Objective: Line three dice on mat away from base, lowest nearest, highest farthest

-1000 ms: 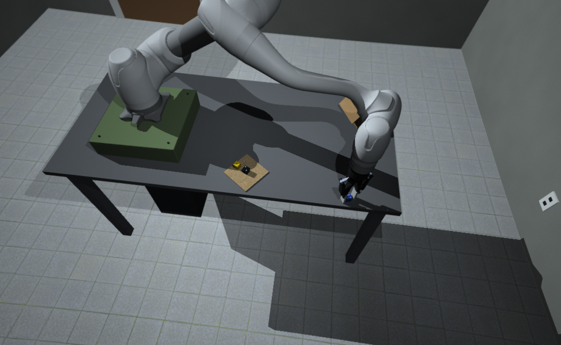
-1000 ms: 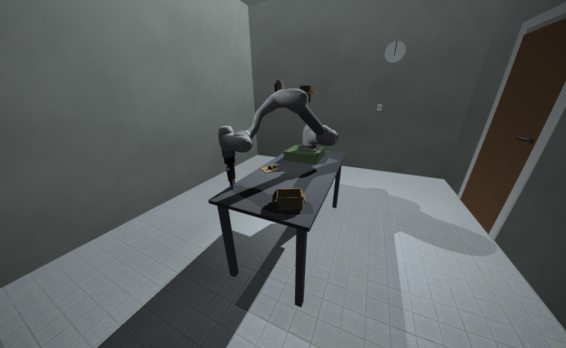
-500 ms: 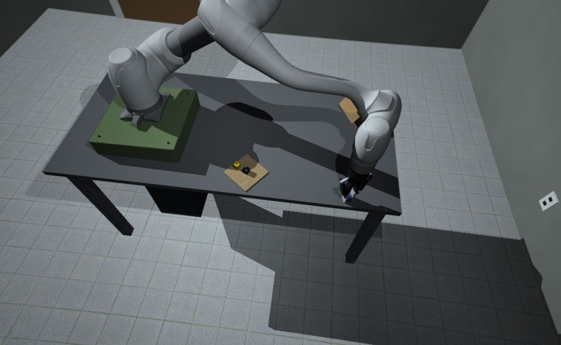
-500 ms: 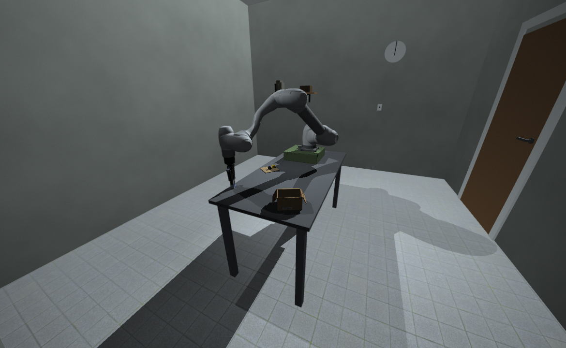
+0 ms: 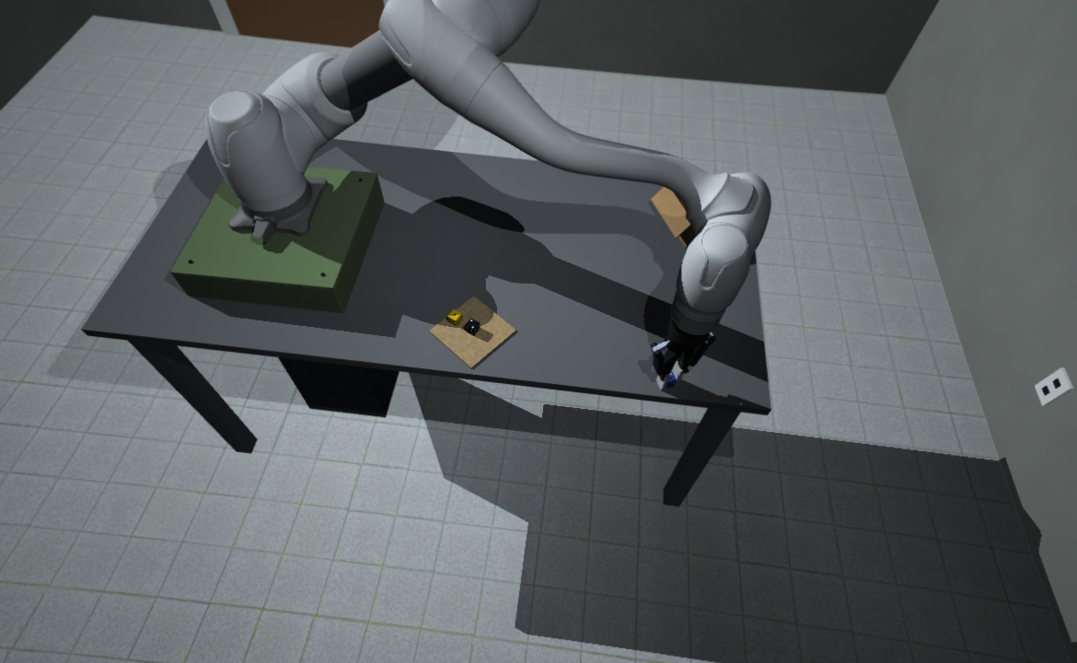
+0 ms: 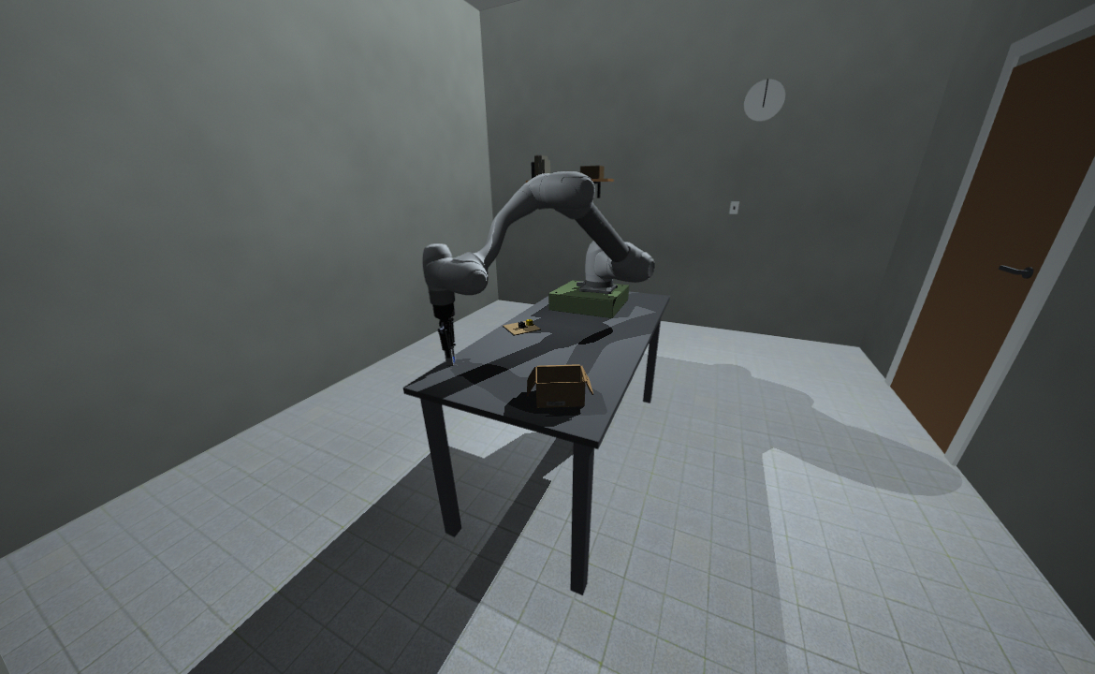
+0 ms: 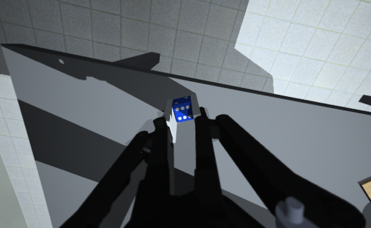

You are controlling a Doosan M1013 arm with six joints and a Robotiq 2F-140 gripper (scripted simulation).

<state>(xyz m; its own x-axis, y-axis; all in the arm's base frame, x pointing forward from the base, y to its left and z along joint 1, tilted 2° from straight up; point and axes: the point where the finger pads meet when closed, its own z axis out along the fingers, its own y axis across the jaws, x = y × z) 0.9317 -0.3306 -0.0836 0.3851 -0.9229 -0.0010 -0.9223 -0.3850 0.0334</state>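
The black die is 440 mm behind my hand, 90 mm to the left of it and 20 mm below it. The rest, counted from my hand: tan mat (440 mm behind, 90 mm to the left, 30 mm below); cardboard box (70 mm ahead, 490 mm to the left, 10 mm above); blue die (20 mm below).
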